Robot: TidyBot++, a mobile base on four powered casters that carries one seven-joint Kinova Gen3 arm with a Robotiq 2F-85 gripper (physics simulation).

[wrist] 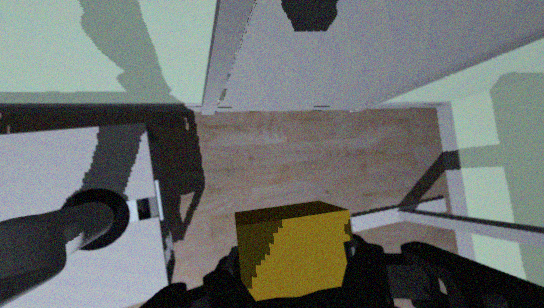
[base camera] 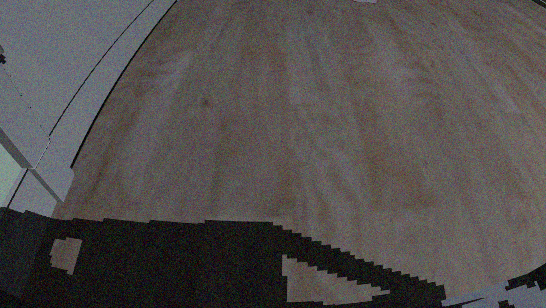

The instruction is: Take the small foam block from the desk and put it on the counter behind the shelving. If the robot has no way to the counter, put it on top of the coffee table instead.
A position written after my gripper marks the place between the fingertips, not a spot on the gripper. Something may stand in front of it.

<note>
In view: my gripper (wrist: 290, 252), a yellow foam block (wrist: 298, 248) and a door (base camera: 66, 66).
The door shows as well in the wrist view (wrist: 256, 62). The base camera view does not show the yellow foam block: it is out of frame.
</note>
